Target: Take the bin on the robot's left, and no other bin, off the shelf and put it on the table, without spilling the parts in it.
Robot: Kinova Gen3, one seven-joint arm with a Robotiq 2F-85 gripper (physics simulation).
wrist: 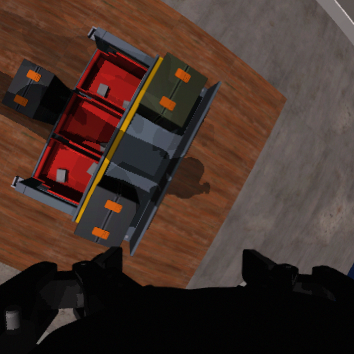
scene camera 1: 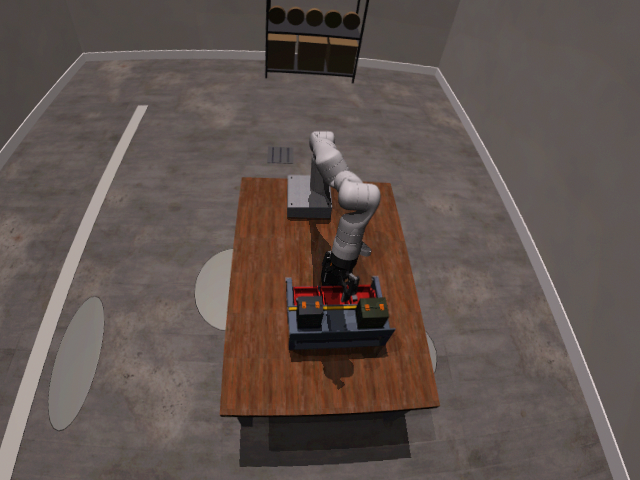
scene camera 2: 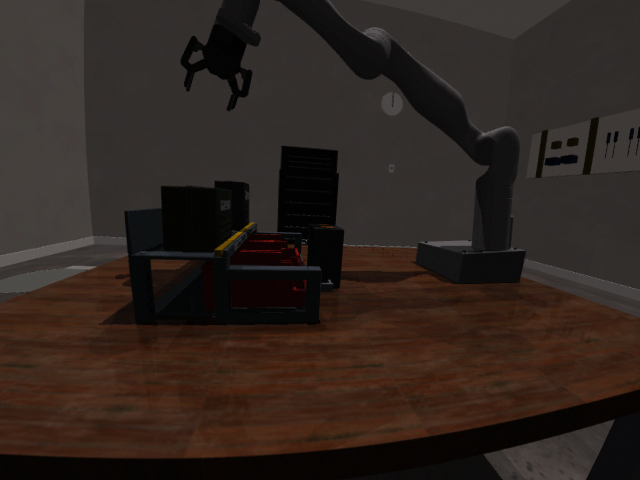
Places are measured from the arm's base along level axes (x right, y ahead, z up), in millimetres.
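Pixels of known places: gripper, between the fingertips: [wrist: 182,262] [scene camera 1: 335,291] [scene camera 2: 208,101]; arm's base, origin of its link: [scene camera 1: 319,185] [scene camera 2: 489,247].
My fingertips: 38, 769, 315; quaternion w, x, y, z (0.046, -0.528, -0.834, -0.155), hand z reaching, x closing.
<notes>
For each thing: its top centre in the pictures, then the offset to it from my fingertips, as dx, dy, dz. Level surfaces: height alone.
- middle red bin, centre of its top: [wrist: 95,127] [scene camera 2: 265,245] [scene camera 1: 336,299] -62, -142, -320
- far red bin, centre of its top: [wrist: 72,176] [scene camera 2: 268,237] [scene camera 1: 307,300] +50, -141, -320
- olive case, centre of its top: [wrist: 174,88] [scene camera 2: 200,187] [scene camera 1: 374,307] -176, -45, -202
- dark case, centre of its top: [wrist: 106,219] [scene camera 2: 233,182] [scene camera 1: 310,305] +55, -47, -179
- yellow-edged rail, centre of its top: [wrist: 117,138] [scene camera 2: 241,231] [scene camera 1: 338,307] -62, -91, -289
- black case, centre of its top: [wrist: 26,87] [scene camera 2: 325,225] -68, -276, -269
- table, height of its surface: dz -401
The bin on the robot's left [scene camera 1: 366,293] [scene camera 2: 266,293] [wrist: 116,80] is red and sits upright in the blue-grey shelf [scene camera 1: 338,336] [scene camera 2: 273,271] [wrist: 125,46], at the right end in scene camera 1, the near end in scene camera 2 and the upper end in the wrist view. Small grey parts [wrist: 102,90] lie in it. The middle red bin [wrist: 89,124] and the far red bin [scene camera 1: 307,292] [wrist: 67,167] sit beside it. My gripper [scene camera 1: 338,291] [scene camera 2: 209,99] [wrist: 182,262] is open and empty, high above the shelf.
An olive case [scene camera 1: 373,313] [scene camera 2: 193,219] [wrist: 175,90] and a dark case [scene camera 1: 310,312] [wrist: 107,215] stand on the shelf's upper deck, behind a yellow-edged rail [wrist: 117,137]. Another black case [scene camera 2: 325,256] [wrist: 35,90] stands on the table [scene camera 1: 268,258] [scene camera 2: 413,330] before the middle bin.
</notes>
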